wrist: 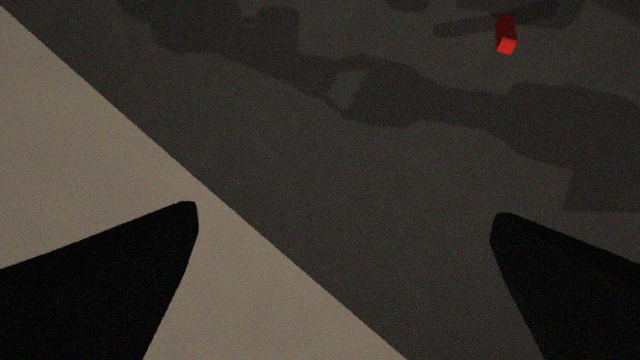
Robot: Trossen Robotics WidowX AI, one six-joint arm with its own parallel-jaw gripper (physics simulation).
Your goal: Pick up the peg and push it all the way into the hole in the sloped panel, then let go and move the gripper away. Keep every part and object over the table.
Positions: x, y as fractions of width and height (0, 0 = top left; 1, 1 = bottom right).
Scene:
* my gripper: 0.54, 0.62
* red peg: 0.79, 0.11

